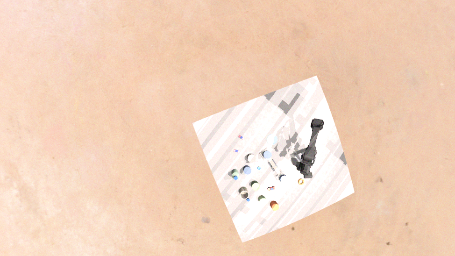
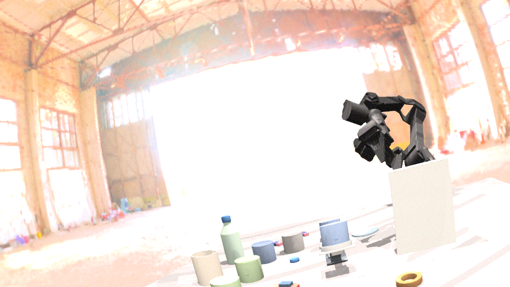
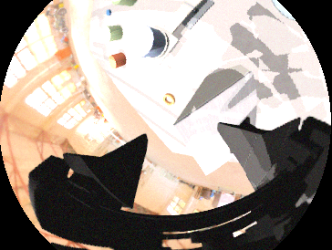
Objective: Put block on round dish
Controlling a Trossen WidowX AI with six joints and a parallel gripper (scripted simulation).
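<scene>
My gripper tip is 220 mm short of the pale block, 200 mm to the left of it and 190 mm above it. The rest, counted from my gripper tip: orange ring (220 mm below, 200 mm to the left, 10 mm behind); beige cup (540 mm ahead, 190 mm below, 50 mm to the left); round light blue dish (300 mm to the right, 230 mm below, 110 mm ahead).
</scene>
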